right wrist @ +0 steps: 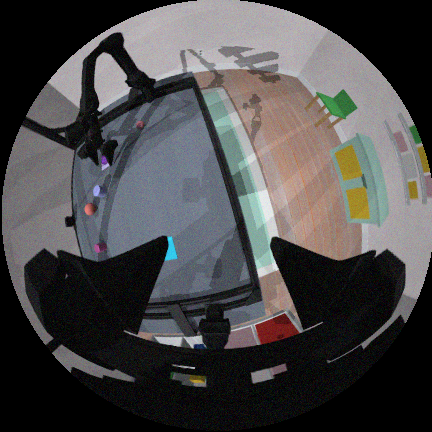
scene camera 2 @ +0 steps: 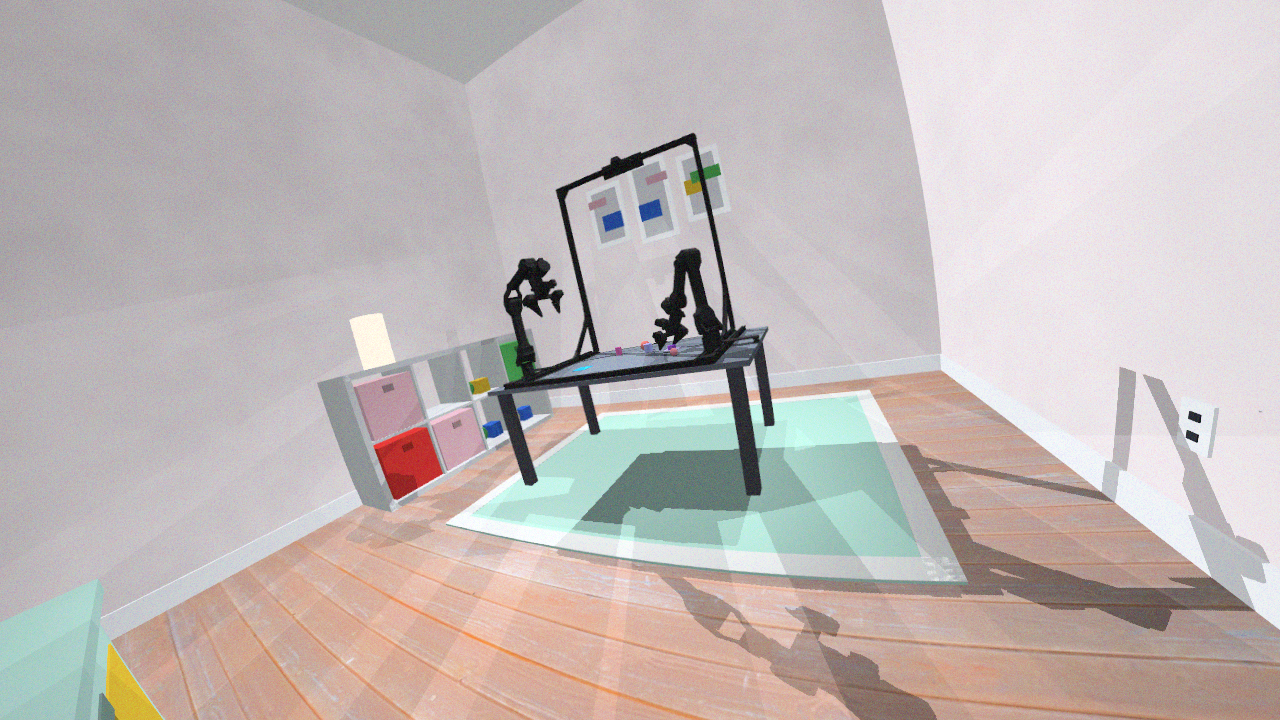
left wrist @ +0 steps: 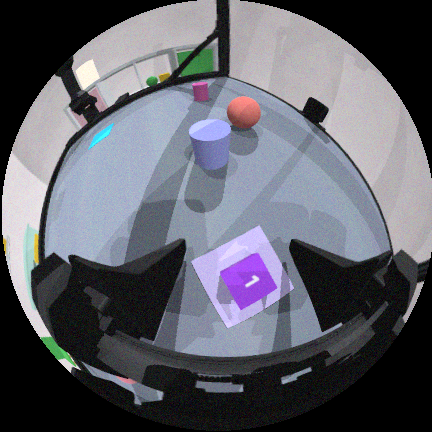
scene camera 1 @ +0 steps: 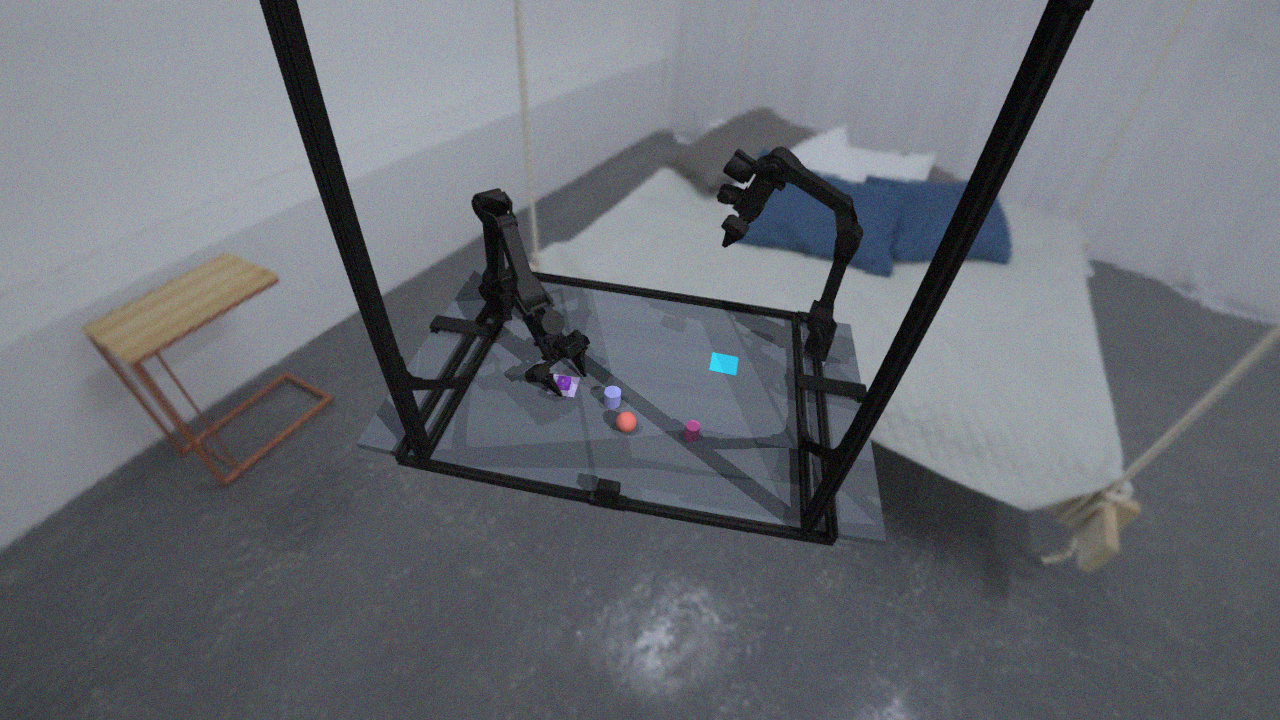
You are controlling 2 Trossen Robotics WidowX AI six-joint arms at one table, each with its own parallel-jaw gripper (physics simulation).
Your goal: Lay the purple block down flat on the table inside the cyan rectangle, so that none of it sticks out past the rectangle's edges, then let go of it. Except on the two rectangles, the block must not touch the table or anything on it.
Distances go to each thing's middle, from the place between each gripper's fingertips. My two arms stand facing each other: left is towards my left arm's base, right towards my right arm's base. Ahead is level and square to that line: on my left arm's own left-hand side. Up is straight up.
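From my right hand: purple block (left wrist: 248,280) 350 mm behind, 380 mm to the left, 270 mm below; orange-red ball (left wrist: 242,111) 200 mm to the left, 460 mm behind, 260 mm below; lilac rectangle (left wrist: 207,266) 280 mm below, 380 mm to the left, 350 mm behind; lavender cylinder (left wrist: 210,138) 260 mm below, 390 mm behind, 250 mm to the left.
From my left hand: lavender cylinder 30 mm behind, 110 mm to the right, 10 mm above; orange-red ball 100 mm behind, 150 mm to the right, 10 mm above; lilac rectangle 10 mm ahead, 30 mm to the left, 10 mm below. Purple block: left hand 10 mm short of it, 30 mm to the right of it.
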